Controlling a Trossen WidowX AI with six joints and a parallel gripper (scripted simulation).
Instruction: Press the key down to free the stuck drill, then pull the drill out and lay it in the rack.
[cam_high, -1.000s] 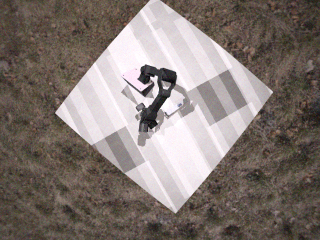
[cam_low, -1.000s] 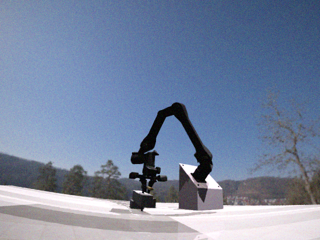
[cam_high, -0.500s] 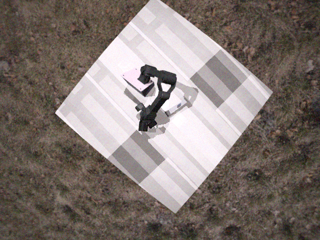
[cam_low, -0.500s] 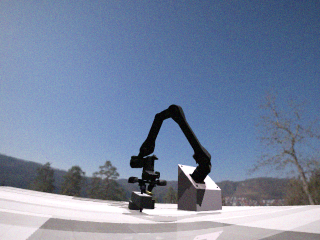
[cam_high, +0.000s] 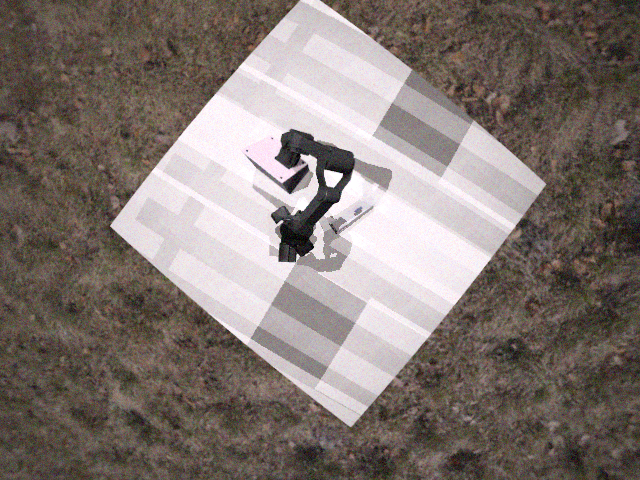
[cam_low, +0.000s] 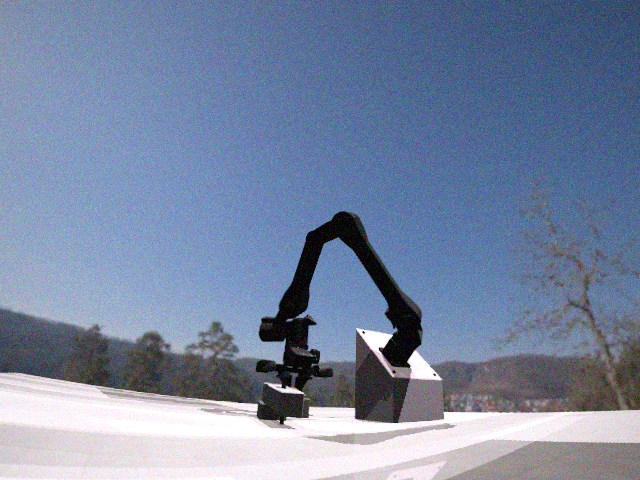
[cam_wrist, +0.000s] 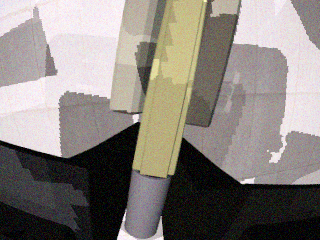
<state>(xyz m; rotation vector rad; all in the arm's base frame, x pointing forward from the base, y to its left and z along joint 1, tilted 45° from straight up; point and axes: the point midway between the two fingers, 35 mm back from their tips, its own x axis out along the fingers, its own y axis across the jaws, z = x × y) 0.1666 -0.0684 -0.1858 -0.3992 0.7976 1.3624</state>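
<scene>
My gripper tip is now 4 cm to the right of the drill, 3 cm below it and 1 cm short of it. Round my gripper tip: dark key: 21 cm to the left, 14 cm ahead, 3 cm above; then grey-beige block: 5 cm to the left, 1 cm ahead.
</scene>
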